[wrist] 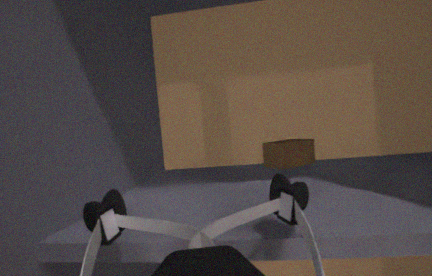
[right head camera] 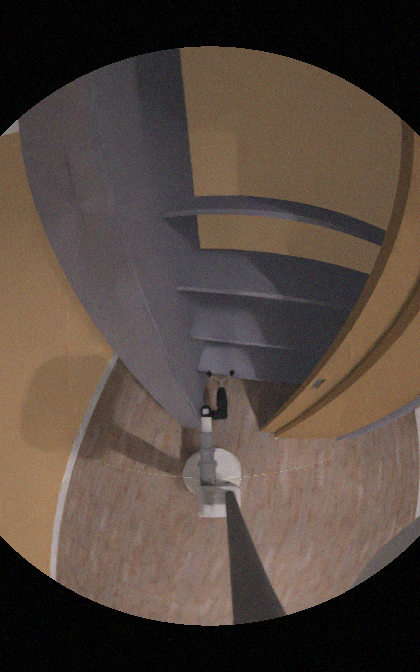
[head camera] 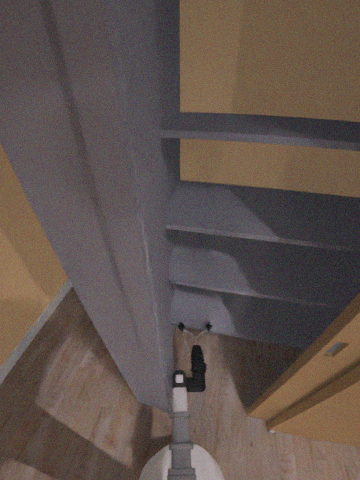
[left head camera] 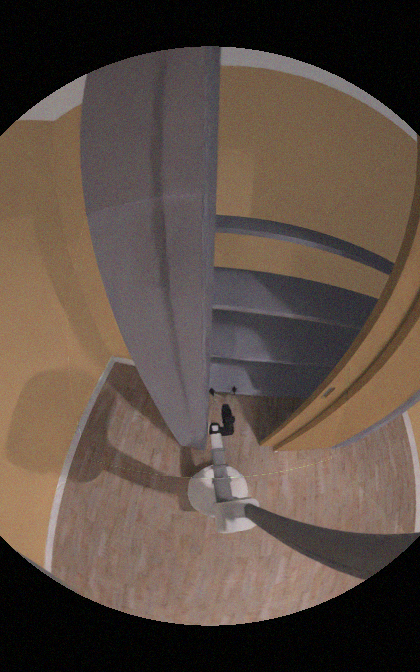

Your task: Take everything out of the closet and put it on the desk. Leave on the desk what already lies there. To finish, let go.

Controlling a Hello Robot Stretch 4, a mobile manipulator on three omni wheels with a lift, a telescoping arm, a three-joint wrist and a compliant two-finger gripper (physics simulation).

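Places are measured from the robot's base along level axes (x back, y left, z down), in metres.
Pixels of known places: gripper, fingertip midpoint: [wrist: 198,198] [right head camera: 219,369] [head camera: 194,322].
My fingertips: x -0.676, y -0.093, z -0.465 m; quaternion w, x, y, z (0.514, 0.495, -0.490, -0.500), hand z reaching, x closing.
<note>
Ahead of a thing's pixels: the offset from my fingertips to its top centre. "pt": to the spot under its first point. Level surfaces: height alone.
The closet [head camera: 100,150] [left head camera: 185,250] [right head camera: 150,220] is a tall blue-grey unit with several shelves across it. No items show on its shelves in the head views. In the wrist view a small brown block @(dx -0.308, dy -0.201, dz -0.015 m) [wrist: 288,155] sits at the back of a closet shelf @(dz +0.035 m) [wrist: 175,200], right of centre, beyond the right fingertip and apart from it. My gripper [head camera: 195,326] [left head camera: 223,390] [right head camera: 220,374] [wrist: 198,198] is open and empty, its fingertips wide apart, close to the closet's left side panel. The desk does not show.
An ochre door @(pt dx +0.368, dy -0.348, dz -0.412 m) [head camera: 325,360] [left head camera: 315,405] [right head camera: 305,397] with a small grey handle @(pt dx +0.358, dy -0.359, dz -0.471 m) [head camera: 336,348] stands open to the right of the arm. The closet's side panel rises close on the arm's left. An ochre wall [left head camera: 45,300] stands farther left.
</note>
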